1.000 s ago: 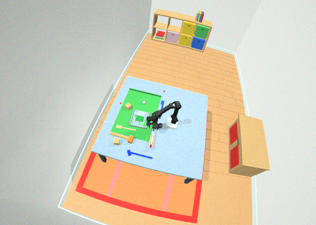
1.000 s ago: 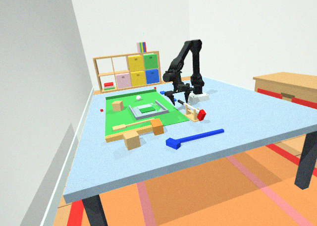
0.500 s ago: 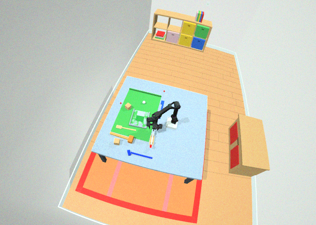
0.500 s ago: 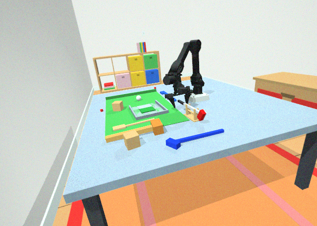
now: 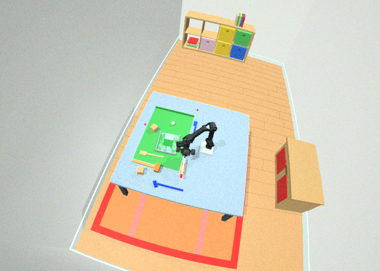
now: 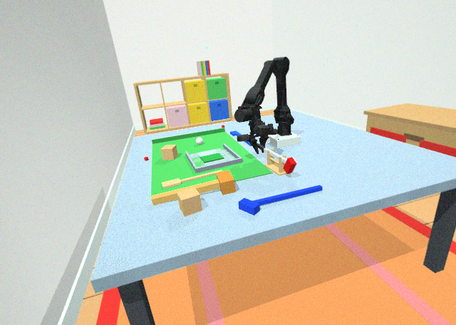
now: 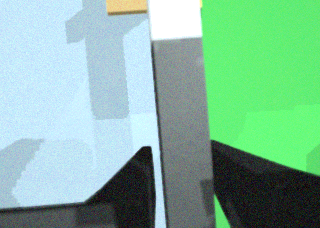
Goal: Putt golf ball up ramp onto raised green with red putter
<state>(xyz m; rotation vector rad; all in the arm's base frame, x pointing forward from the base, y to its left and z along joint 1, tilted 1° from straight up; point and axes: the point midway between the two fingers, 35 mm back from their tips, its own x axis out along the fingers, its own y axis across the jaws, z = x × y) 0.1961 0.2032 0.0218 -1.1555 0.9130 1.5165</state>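
Now: the red putter 11 cm to the left of my gripper tip, 3 cm behind it and 3 cm above it. Round my gripper tip: wooden rack (13 cm to the left, 3 cm behind); then white golf ball (34 cm to the right, 28 cm ahead); then green mat (28 cm ahead, 17 cm to the right, 3 cm below).
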